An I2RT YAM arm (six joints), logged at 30 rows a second.
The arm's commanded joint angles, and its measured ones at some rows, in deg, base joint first. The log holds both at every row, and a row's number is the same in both.
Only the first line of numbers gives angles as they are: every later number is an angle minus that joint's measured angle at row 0.
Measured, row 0: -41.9 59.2 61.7 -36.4 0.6 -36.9
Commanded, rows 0 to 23: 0.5 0.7 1.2 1.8 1.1 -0.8; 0.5 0.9 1.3 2.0 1.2 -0.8; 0.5 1.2 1.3 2.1 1.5 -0.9; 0.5 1.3 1.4 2.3 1.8 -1.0; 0.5 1.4 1.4 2.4 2.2 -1.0; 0.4 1.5 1.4 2.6 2.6 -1.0; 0.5 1.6 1.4 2.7 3.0 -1.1; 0.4 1.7 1.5 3.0 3.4 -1.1; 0.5 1.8 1.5 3.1 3.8 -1.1; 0.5 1.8 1.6 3.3 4.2 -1.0; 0.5 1.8 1.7 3.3 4.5 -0.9; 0.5 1.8 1.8 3.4 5.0 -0.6; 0.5 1.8 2.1 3.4 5.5 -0.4; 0.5 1.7 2.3 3.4 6.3 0.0; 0.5 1.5 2.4 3.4 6.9 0.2; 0.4 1.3 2.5 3.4 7.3 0.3; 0.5 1.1 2.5 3.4 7.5 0.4; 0.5 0.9 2.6 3.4 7.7 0.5; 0.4 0.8 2.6 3.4 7.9 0.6; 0.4 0.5 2.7 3.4 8.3 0.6; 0.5 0.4 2.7 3.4 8.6 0.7; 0.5 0.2 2.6 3.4 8.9 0.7; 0.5 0.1 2.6 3.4 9.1 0.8; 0.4 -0.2 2.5 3.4 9.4 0.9
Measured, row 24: 0.0 1.3 1.7 2.3 7.6 -0.4
